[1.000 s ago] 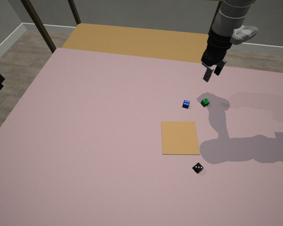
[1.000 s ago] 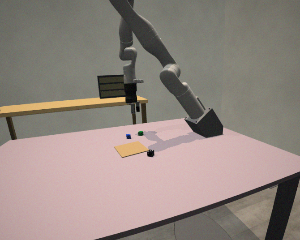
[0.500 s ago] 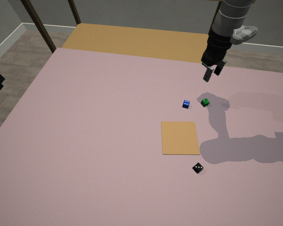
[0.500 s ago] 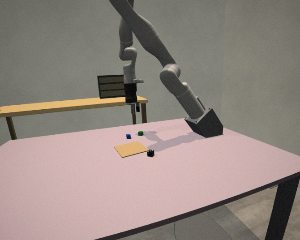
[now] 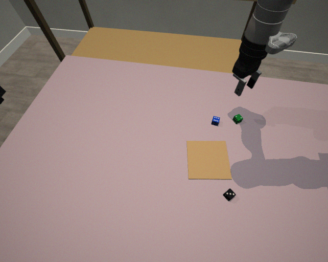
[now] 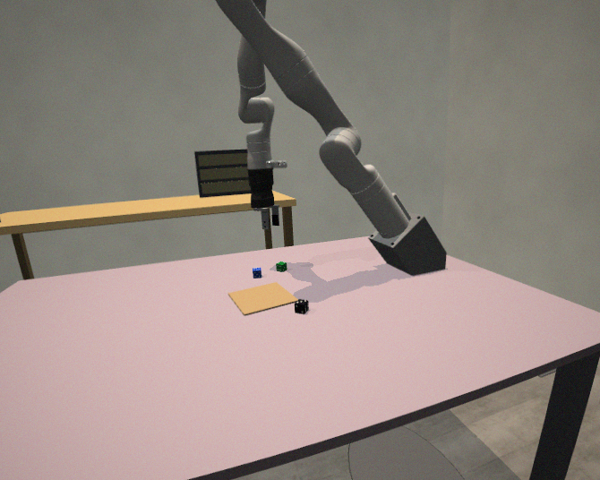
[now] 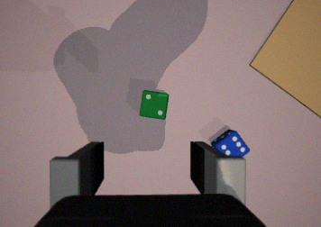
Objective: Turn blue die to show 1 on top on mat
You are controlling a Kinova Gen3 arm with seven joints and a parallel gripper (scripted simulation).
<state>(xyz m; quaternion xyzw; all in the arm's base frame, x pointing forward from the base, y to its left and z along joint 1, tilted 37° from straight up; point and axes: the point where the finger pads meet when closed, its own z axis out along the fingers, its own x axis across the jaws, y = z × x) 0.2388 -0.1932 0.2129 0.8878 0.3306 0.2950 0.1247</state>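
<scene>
Now: the green die 2 cm behind my hand, 3 cm to the left of it and 14 cm below it. The rest, counted from my hand: blue die (7 cm ahead, 5 cm to the left, 14 cm below); tan mat (10 cm ahead, 20 cm to the left, 15 cm below); black die (3 cm ahead, 32 cm to the left, 14 cm below).
</scene>
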